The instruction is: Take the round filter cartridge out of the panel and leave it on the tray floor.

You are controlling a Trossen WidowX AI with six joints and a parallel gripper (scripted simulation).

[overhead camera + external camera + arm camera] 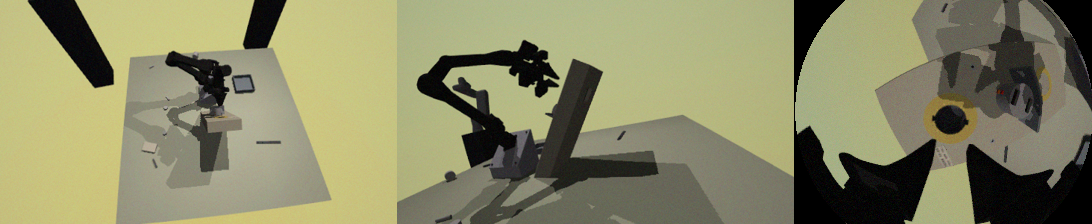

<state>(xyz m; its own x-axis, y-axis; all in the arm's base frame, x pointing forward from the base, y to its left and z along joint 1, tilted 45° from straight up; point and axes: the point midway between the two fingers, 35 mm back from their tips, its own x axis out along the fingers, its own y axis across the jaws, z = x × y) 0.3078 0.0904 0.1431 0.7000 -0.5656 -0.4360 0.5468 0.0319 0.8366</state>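
Right now the round filter cartridge is 100 mm below my gripper tip and 30 mm behind it. Round my gripper tip: cream tile (470 mm to the right, 320 mm below, 30 mm ahead); then dark-walled tray (320 mm to the left, 320 mm behind, 310 mm below).
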